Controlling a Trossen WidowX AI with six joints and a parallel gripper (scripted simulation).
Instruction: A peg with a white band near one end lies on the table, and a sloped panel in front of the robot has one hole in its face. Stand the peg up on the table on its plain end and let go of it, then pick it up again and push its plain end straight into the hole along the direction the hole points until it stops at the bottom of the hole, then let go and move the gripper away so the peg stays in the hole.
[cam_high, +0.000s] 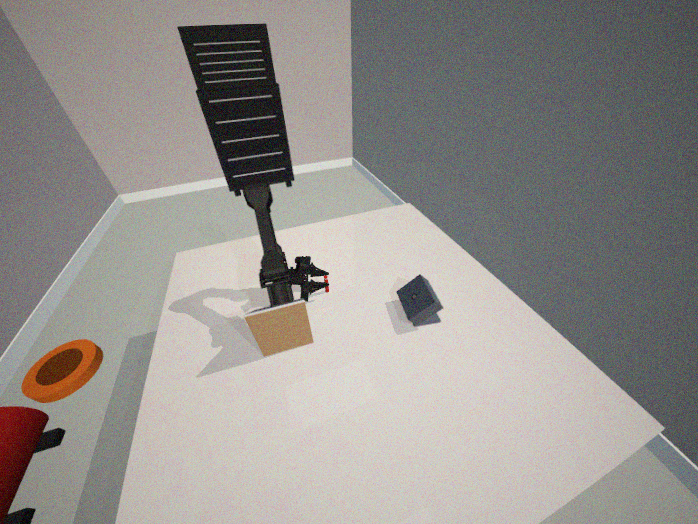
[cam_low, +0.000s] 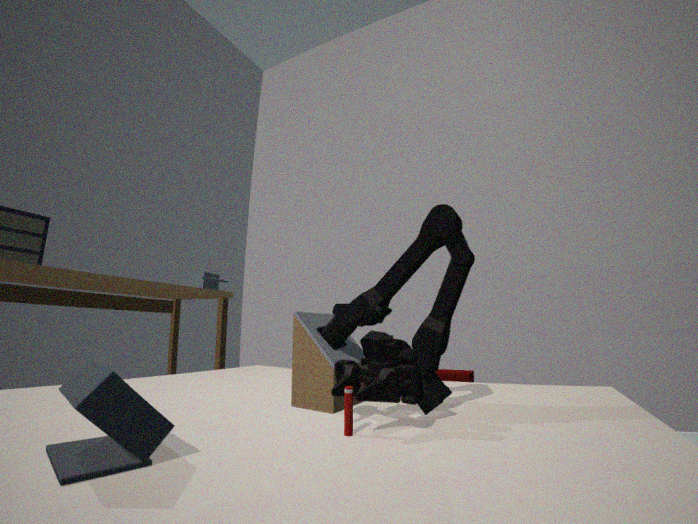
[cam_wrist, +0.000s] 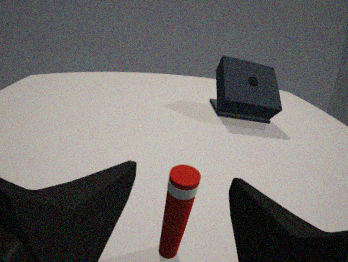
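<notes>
The red peg lies 1 cm below my gripper tip and 1 cm behind it. From my gripper tip the other things lie so: dark sloped panel: 25 cm ahead, 22 cm to the right.
</notes>
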